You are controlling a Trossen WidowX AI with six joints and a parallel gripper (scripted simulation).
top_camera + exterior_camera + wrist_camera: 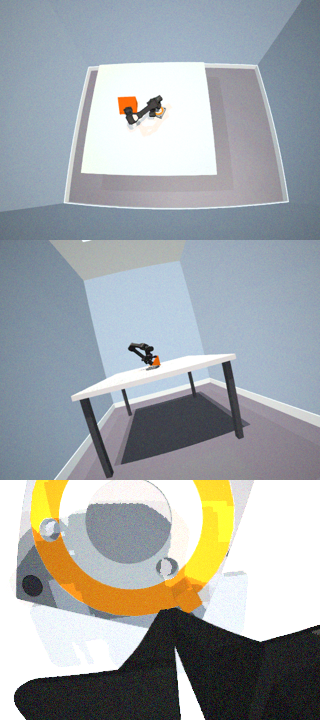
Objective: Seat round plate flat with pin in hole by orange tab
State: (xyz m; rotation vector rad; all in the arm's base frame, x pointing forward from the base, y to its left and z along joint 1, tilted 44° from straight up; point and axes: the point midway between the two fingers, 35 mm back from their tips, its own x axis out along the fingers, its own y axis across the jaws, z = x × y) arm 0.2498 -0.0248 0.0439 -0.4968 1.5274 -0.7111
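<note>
Now: gripper tip 50 mm short of the square grey base, 20 mm above it and 10 mm to the right of it.
</note>
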